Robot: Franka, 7 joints.
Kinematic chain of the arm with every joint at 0, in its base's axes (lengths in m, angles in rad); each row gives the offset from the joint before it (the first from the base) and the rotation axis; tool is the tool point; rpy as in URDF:
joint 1: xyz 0 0 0.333 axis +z
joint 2: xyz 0 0 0 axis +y
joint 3: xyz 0 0 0.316 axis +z
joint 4: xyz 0.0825 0 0 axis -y
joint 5: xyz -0.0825 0 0.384 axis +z
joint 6: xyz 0 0 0 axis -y
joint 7: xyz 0.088 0 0 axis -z
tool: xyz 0 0 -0.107 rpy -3.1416 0 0
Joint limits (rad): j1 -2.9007..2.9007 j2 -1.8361..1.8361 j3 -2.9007..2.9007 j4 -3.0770..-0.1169 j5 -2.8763..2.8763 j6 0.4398..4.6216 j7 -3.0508..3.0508
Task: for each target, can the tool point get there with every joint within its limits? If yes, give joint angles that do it. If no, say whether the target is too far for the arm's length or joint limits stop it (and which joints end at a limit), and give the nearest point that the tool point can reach.
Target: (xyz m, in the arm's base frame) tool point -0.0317 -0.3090 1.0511
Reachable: yes | joints -1.2917 -0.1421 -0.5837 -0.9396 -1.3697 3.4903 0.7431
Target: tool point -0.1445 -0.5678 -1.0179
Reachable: no: too far | nearest point -0.1022 -0.4016 -0.3443 | short by 0.695 m
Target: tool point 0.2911 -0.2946 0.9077
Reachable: yes | joints 0.7533 -0.8798 -0.7498 -1.7347 -0.0786 2.7863 2.1539
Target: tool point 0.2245 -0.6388 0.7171
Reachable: yes | joints -1.3886 0.9249 0.0786 -0.4509 -0.8018 3.8077 2.5086
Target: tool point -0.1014 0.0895 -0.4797
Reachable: no: joint limits stop it (at a limit: joint 2) | nearest point -0.1240 0.1094 -0.3475 | short by 0.136 m
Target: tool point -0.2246 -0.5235 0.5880
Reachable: yes | joints -0.3268 0.2522 -1.6526 -2.0934 0.5705 3.3859 -0.2052
